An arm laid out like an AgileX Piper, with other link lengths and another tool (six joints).
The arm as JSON. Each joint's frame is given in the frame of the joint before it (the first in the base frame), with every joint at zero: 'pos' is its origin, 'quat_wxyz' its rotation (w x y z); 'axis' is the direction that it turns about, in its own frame. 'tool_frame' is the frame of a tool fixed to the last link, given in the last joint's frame.
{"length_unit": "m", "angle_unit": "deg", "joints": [
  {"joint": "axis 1", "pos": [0.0, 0.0, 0.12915], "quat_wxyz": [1.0, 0.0, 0.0, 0.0], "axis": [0.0, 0.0, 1.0]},
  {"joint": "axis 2", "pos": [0.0, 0.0, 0.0], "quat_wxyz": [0.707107, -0.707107, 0.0, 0.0], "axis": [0.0, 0.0, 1.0]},
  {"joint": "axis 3", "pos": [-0.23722, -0.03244, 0.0], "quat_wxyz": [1.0, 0.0, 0.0, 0.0], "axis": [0.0, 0.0, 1.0]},
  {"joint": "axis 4", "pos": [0.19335, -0.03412, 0.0], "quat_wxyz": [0.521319, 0.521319, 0.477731, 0.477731], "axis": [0.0, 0.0, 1.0]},
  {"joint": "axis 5", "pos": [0.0, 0.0, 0.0], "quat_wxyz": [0.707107, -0.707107, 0.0, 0.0], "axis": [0.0, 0.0, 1.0]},
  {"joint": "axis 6", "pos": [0.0, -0.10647, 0.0], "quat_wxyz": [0.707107, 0.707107, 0.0, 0.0], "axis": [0.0, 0.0, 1.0]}
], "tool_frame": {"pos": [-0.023, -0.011, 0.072], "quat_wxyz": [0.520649, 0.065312, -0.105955, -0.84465]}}
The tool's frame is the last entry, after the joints.
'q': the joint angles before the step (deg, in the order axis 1, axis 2, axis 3, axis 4, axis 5, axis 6). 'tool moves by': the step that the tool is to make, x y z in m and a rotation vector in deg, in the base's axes. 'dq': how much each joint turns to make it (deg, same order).
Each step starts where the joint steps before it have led.
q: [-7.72, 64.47, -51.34, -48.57, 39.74, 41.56]
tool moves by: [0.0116, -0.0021, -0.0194, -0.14, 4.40, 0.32]
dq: [-0.11, 4.61, 0.00, -0.82, -0.40, 0.02]
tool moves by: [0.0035, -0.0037, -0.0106, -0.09, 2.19, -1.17]
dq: [-0.01, 2.56, 0.00, -1.41, 0.67, 1.71]
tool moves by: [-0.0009, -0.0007, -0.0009, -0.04, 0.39, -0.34]
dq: [0.02, 0.10, -0.01, -0.01, 0.47, 0.02]
